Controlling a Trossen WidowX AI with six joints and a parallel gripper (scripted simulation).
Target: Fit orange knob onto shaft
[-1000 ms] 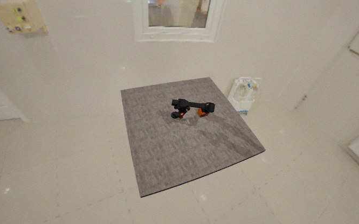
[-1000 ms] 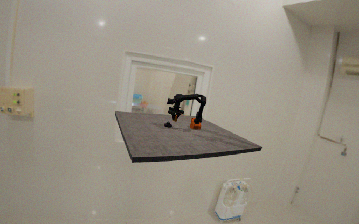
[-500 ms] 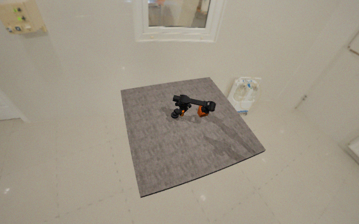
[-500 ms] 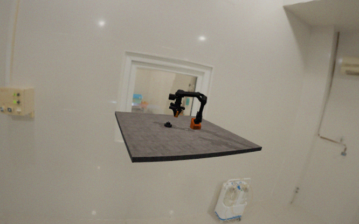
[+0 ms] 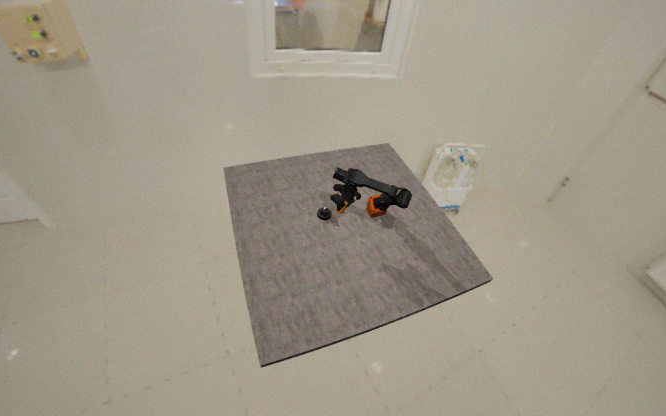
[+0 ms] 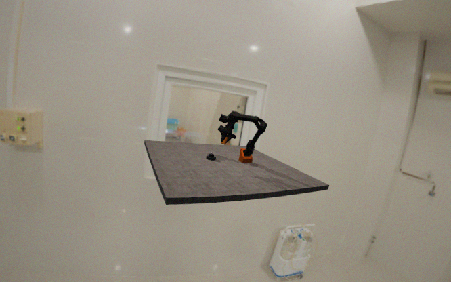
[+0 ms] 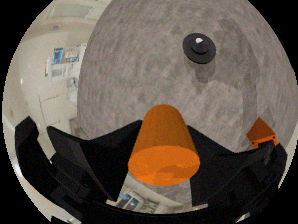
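The orange knob is 3 cm above my gripper tip and 1 cm behind it. Round my gripper tip: round pedestal 15 cm below, 13 cm to the right, 3 cm ahead.
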